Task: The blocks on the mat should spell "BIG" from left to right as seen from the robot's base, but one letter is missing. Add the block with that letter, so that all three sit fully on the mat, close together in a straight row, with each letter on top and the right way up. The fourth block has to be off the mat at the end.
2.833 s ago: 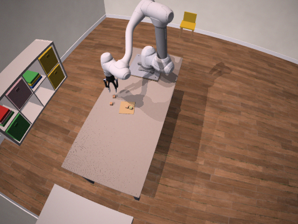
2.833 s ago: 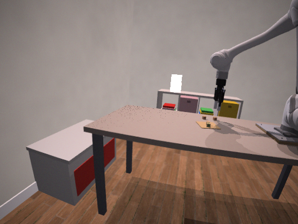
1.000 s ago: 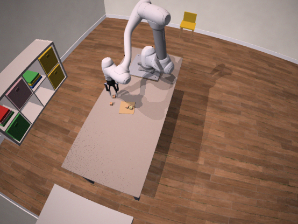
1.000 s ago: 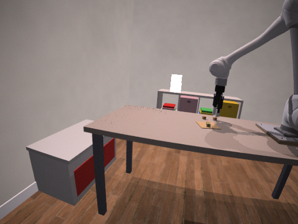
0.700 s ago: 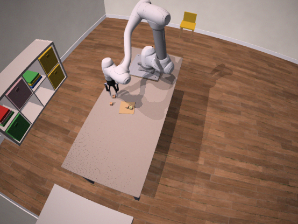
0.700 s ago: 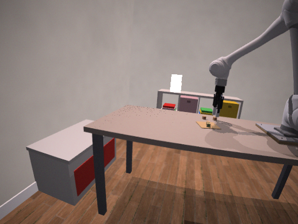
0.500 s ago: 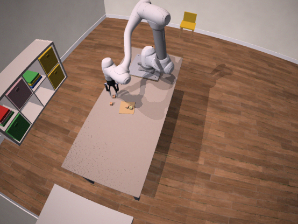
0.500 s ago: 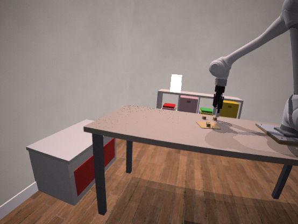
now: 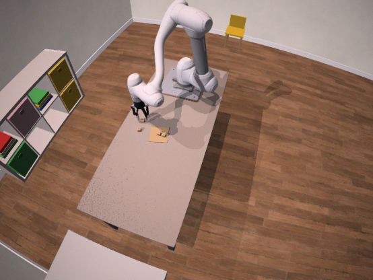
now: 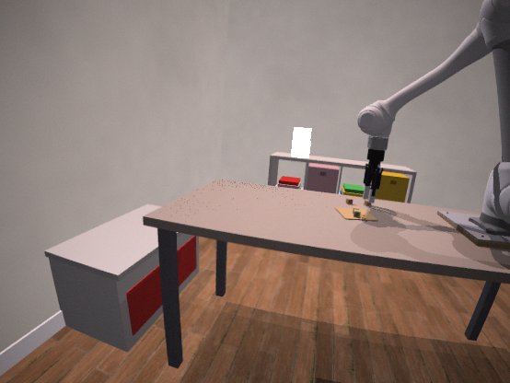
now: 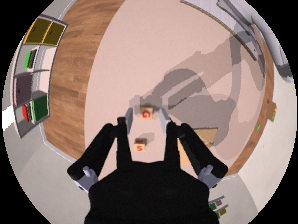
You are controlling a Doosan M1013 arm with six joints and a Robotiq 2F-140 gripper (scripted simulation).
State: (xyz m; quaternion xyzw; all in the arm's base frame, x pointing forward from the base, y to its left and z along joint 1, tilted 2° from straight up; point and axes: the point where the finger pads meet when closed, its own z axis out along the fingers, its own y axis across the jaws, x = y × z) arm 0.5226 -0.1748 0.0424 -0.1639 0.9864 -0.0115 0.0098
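Now: hand 90 mm short of the block, 10 mm to the right of it and 40 mm above it.
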